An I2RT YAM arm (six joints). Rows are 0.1 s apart.
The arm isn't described. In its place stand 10 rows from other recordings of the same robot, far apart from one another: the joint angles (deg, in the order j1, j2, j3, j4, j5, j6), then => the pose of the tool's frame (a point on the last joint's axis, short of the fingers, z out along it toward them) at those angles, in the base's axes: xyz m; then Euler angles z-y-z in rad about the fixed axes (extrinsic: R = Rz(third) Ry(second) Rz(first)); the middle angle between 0 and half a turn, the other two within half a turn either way.
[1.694 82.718 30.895 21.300 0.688 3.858] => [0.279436 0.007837 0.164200 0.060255 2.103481 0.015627]
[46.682 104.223 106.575 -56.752 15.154 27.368] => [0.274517 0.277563 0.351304 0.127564 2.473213 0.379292]
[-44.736 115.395 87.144 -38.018 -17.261 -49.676] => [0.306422 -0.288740 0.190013 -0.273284 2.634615 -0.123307]
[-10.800 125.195 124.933 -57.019 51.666 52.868] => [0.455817 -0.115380 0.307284 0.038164 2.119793 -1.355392]
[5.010 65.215 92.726 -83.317 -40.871 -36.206] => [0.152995 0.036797 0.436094 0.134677 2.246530 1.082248]
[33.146 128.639 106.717 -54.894 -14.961 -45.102] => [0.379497 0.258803 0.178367 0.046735 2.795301 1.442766]
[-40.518 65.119 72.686 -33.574 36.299 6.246] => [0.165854 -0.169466 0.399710 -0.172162 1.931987 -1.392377]
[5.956 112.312 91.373 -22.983 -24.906 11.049] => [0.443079 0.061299 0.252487 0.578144 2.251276 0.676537]
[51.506 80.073 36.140 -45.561 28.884 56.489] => [0.133889 0.140731 0.141606 -0.566596 2.637401 -0.655840]
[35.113 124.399 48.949 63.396 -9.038 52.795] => [0.320329 0.232077 0.086469 0.954979 1.778528 0.774076]
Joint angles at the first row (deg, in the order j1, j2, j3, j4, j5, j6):
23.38, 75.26, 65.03, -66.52, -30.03, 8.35
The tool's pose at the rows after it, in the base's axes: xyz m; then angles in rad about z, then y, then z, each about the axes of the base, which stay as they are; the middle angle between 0 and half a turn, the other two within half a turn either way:
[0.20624 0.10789 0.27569 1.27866 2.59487 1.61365]
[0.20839 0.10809 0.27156 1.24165 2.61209 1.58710]
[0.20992 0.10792 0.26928 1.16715 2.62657 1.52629]
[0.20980 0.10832 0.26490 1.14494 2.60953 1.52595]
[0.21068 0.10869 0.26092 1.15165 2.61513 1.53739]
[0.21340 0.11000 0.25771 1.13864 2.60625 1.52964]
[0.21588 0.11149 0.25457 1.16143 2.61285 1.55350]
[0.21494 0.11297 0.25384 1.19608 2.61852 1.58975]
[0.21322 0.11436 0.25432 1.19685 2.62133 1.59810]
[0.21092 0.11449 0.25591 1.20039 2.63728 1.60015]
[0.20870 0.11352 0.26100 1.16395 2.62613 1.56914]
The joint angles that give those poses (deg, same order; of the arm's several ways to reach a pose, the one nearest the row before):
23.36, 76.35, 64.49, -65.89, -29.06, 7.35
23.35, 76.64, 63.82, -64.60, -27.83, 6.69
23.38, 76.38, 63.08, -62.80, -26.29, 6.06
23.36, 76.19, 61.83, -61.21, -27.14, 5.04
23.38, 76.62, 61.31, -60.75, -27.02, 4.64
23.36, 77.13, 60.90, -59.33, -27.36, 4.49
23.46, 78.15, 61.06, -59.32, -27.34, 4.31
23.85, 78.53, 61.28, -60.18, -27.43, 4.38
24.34, 78.35, 61.27, -60.41, -27.28, 4.40
24.71, 78.02, 61.45, -61.25, -26.40, 4.68
24.70, 76.96, 61.67, -61.35, -26.58, 4.65

